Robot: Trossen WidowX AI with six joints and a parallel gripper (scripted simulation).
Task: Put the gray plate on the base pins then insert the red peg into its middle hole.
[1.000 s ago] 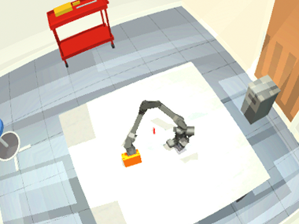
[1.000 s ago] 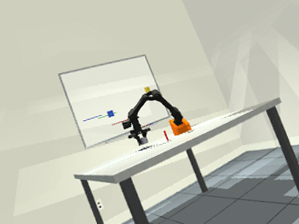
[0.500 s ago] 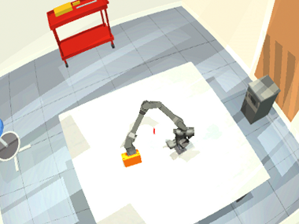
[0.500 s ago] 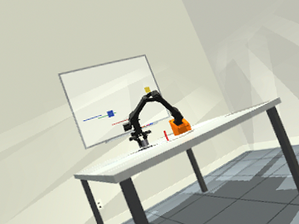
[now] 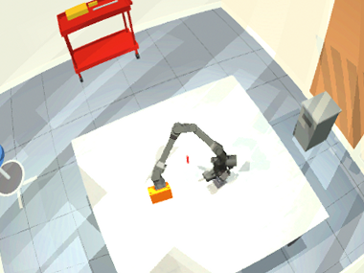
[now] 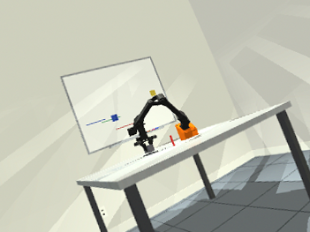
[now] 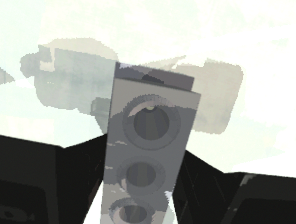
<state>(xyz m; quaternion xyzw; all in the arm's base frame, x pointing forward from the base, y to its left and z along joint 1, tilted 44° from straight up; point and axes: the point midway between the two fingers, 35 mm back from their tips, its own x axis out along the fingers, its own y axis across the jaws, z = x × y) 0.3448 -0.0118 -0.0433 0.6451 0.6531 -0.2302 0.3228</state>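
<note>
Now: the base 2 cm below my gripper tip. From my gripper tip the other things lie so: gray plate (3 cm above); then red peg (18 cm to the left, 12 cm behind, 2 cm above).
</note>
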